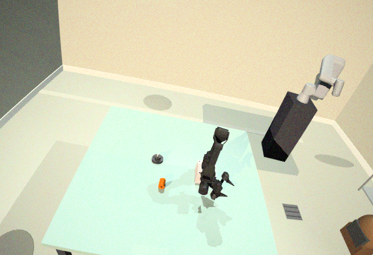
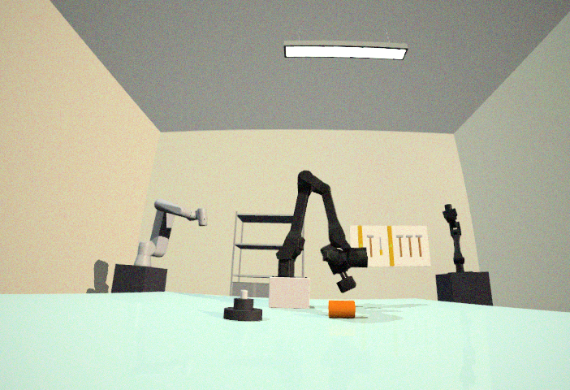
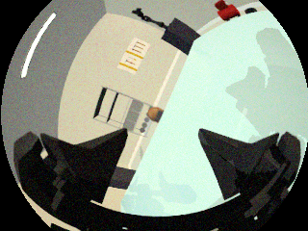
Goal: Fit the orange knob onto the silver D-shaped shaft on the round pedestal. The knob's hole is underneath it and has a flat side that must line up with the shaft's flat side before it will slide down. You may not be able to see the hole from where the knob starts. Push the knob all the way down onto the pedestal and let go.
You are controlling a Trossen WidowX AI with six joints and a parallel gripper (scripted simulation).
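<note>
The orange knob lies 440 mm ahead of my gripper tip, 100 mm below it and 30 mm to the right of it. The rest, counted from my gripper tip: dark round pedestal: 520 mm ahead, 230 mm to the right, 90 mm below.
</note>
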